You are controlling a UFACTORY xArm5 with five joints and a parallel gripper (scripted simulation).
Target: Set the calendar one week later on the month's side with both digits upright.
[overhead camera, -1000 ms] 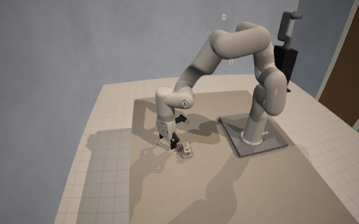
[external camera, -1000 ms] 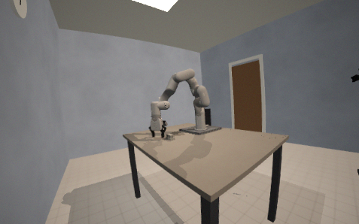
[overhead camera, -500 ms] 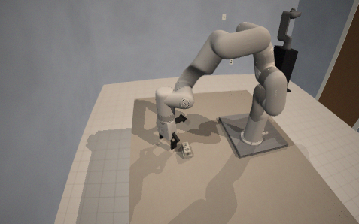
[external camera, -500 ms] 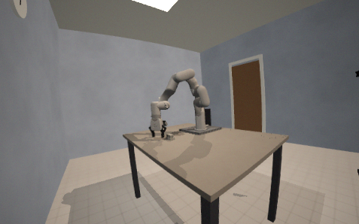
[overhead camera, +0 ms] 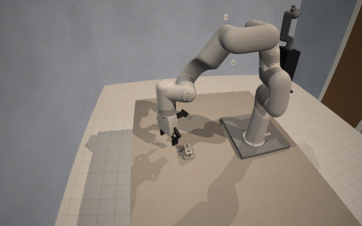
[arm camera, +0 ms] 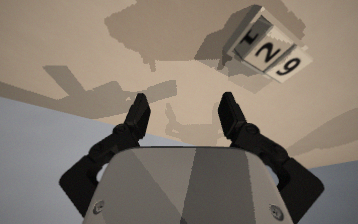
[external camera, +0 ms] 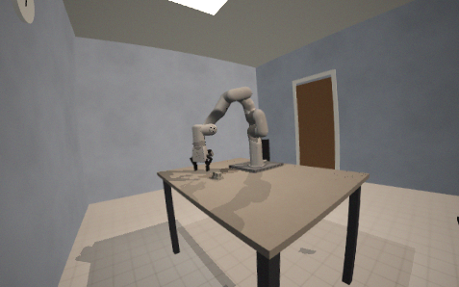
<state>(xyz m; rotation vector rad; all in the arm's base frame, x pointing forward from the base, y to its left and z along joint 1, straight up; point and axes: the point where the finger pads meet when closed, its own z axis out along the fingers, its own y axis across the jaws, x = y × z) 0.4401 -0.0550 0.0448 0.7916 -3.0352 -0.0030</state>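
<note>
Right now the calendar tray is 80 mm behind my hand, 60 mm to the left of it and 50 mm below it.
</note>
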